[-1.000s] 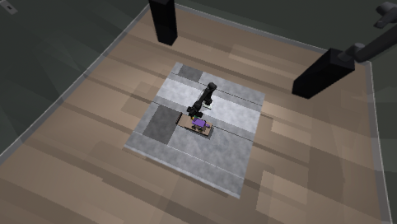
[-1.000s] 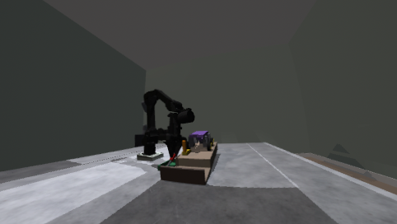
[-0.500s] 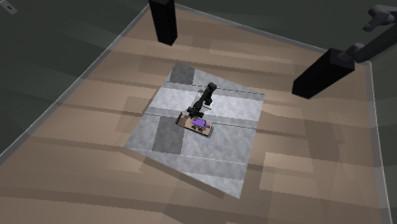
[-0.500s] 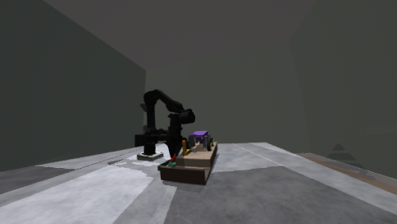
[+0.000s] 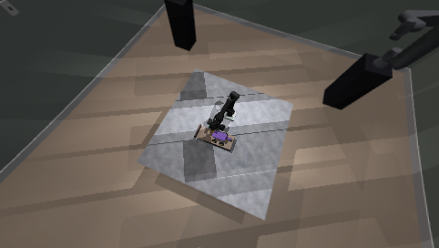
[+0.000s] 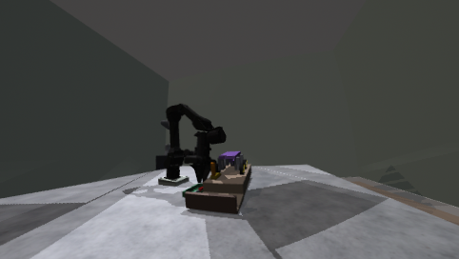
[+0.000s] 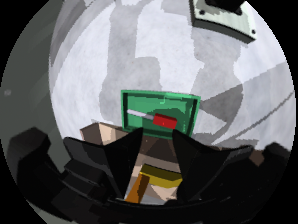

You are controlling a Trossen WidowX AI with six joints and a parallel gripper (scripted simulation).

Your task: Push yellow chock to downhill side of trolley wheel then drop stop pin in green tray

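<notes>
The red-headed stop pin is 1 cm behind my gripper tip, 1 cm to the right of it and 3 cm below it. From my gripper tip the other things lie so: green tray 1 cm behind, 1 cm to the right, 5 cm below; then wooden ramp 10 cm ahead, 10 cm to the left; then yellow chock 6 cm ahead, 1 cm to the left, 4 cm above.
</notes>
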